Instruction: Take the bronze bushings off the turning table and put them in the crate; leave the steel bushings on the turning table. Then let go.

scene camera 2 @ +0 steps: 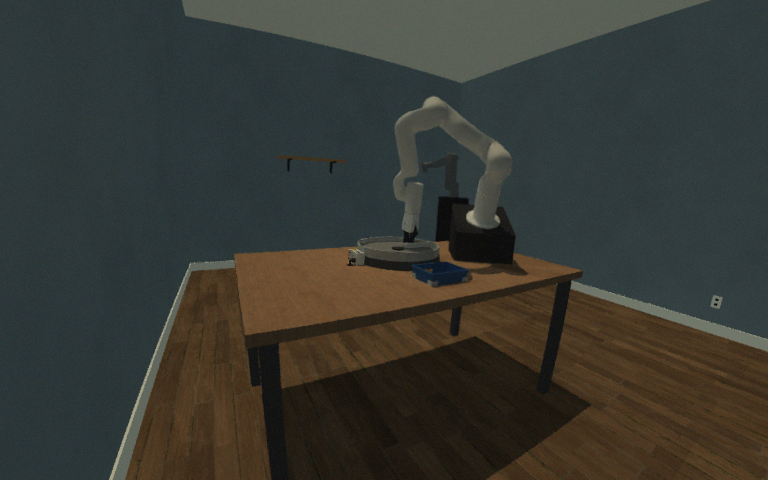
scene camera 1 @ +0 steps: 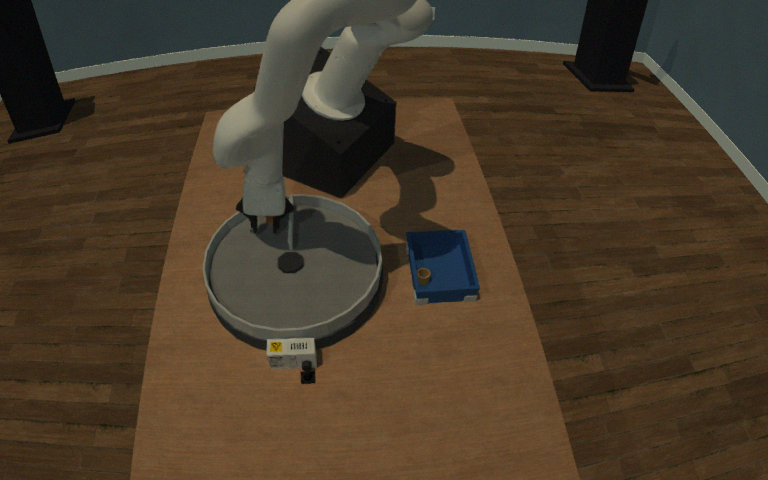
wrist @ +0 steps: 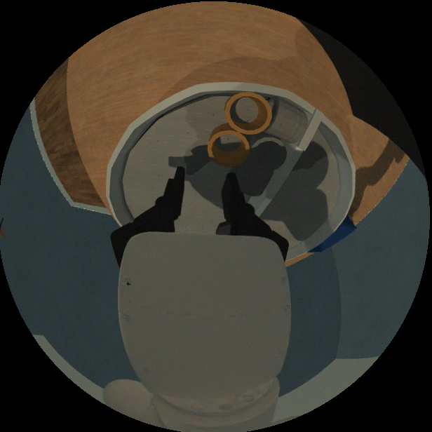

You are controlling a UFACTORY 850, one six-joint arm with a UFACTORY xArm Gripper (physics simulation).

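Note:
In the wrist view, two bronze bushings show as orange rings on the grey turning table (scene camera 1: 243, 283) (scene camera 2: 402, 259) (wrist: 150, 190): a nearer bushing (wrist: 228, 156) and a farther bushing (wrist: 262, 121), close together. A pale grey steel bushing (wrist: 290, 121) is between the farther one and the divider. A bronze bushing (scene camera 1: 423, 277) stands in the near-left corner of the blue crate (scene camera 1: 444, 295) (scene camera 2: 440, 277) (wrist: 340, 235). My gripper (scene camera 1: 264, 229) (scene camera 2: 408, 240) (wrist: 204, 179) is part open and empty over the turning table; in the wrist view its right fingertip is just below the nearer bushing.
A raised rim surrounds the turning table, and a divider (scene camera 1: 291, 229) (wrist: 280, 182) runs inward from it. A dark hub (scene camera 1: 290, 262) is at its centre. A white box (scene camera 1: 291, 352) and a small black device (scene camera 1: 307, 375) are at its near side. The black robot base (scene camera 1: 339, 152) is behind.

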